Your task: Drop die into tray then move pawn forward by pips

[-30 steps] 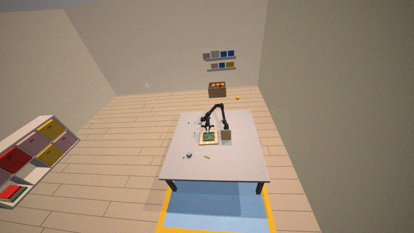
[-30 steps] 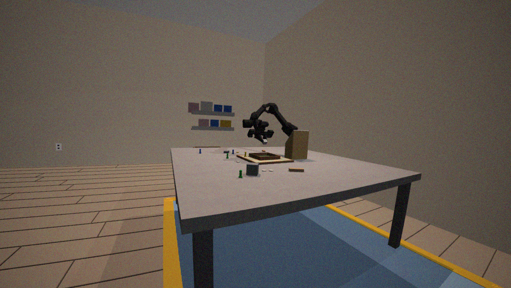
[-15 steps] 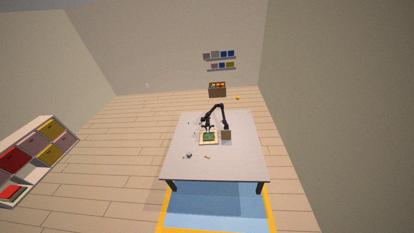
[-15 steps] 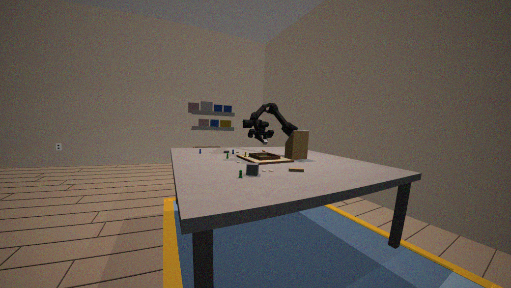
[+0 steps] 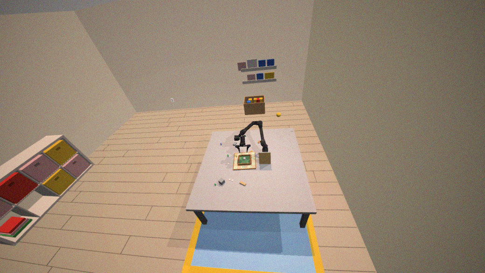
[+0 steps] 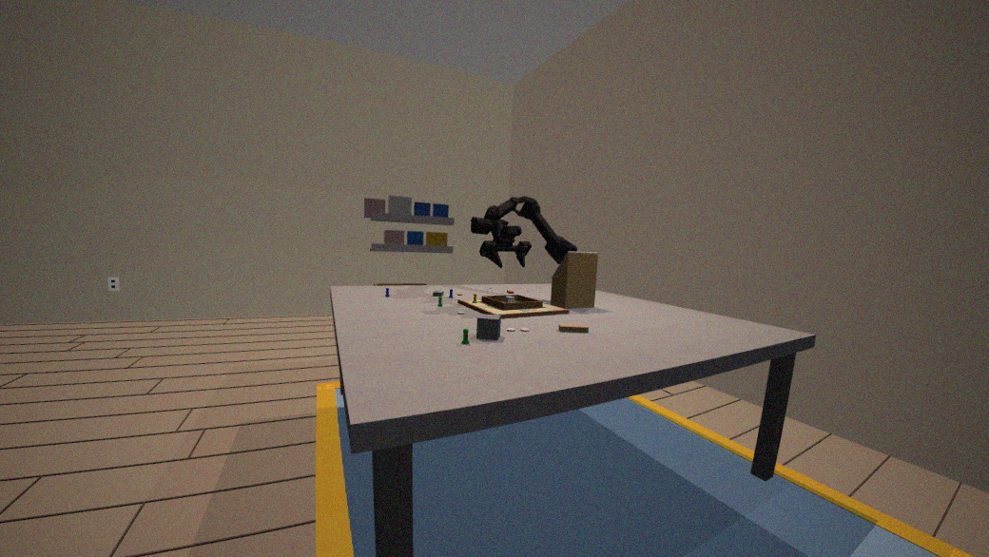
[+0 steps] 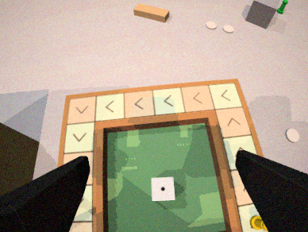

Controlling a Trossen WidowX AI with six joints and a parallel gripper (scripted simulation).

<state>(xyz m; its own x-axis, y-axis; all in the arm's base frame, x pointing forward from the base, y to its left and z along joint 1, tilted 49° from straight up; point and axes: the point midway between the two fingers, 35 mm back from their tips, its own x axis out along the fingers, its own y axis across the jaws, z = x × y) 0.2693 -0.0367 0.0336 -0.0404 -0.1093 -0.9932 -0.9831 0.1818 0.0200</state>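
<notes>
My gripper tip is 120 mm above the yellow pawn, 110 mm short of it and 70 mm to the left of it. Also, from my gripper tip: flat grey block 340 mm to the right, 140 mm below, 130 mm ahead; white die 120 mm below, 10 mm to the right; green dice tray 140 mm below.
</notes>
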